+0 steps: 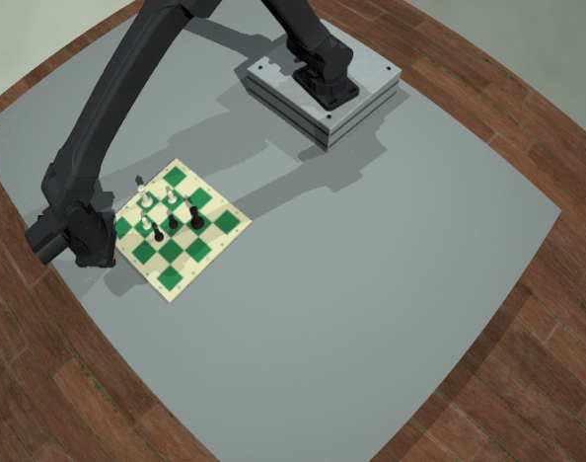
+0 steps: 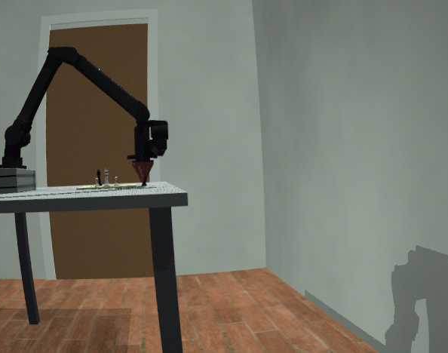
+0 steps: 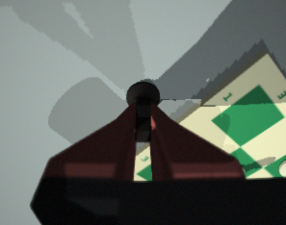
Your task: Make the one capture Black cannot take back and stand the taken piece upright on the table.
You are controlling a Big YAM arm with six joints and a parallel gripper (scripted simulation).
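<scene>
The black piece lies 10 mm below my hand. From my hand the other things lie so: tall white piece: 120 mm behind, 70 mm to the right, 20 mm above; then green-and-cream chessboard: 140 mm behind, 10 mm to the left, 20 mm below.
</scene>
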